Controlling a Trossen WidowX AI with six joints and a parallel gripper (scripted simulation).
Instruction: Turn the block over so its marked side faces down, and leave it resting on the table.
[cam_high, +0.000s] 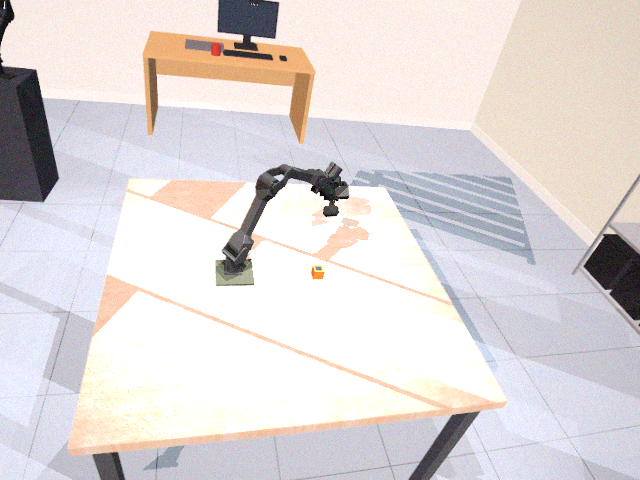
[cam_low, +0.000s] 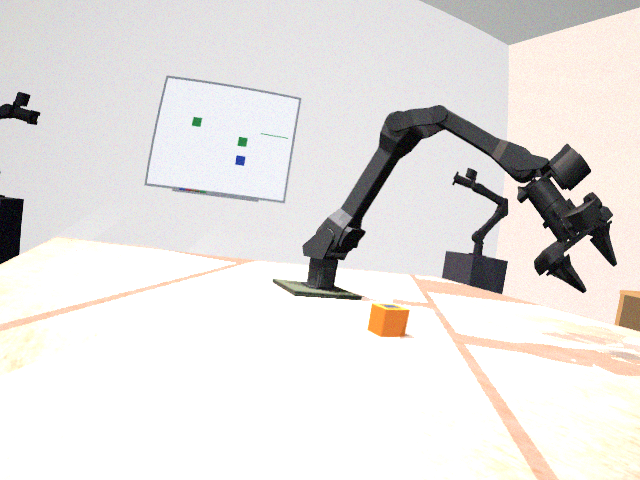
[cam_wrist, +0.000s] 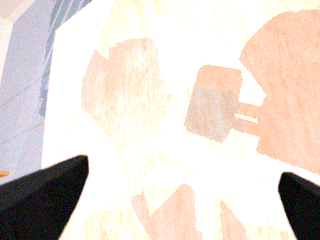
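Now: gripper tip 12 cm past the block, 35 cm to the left of it and 9 cm above it.
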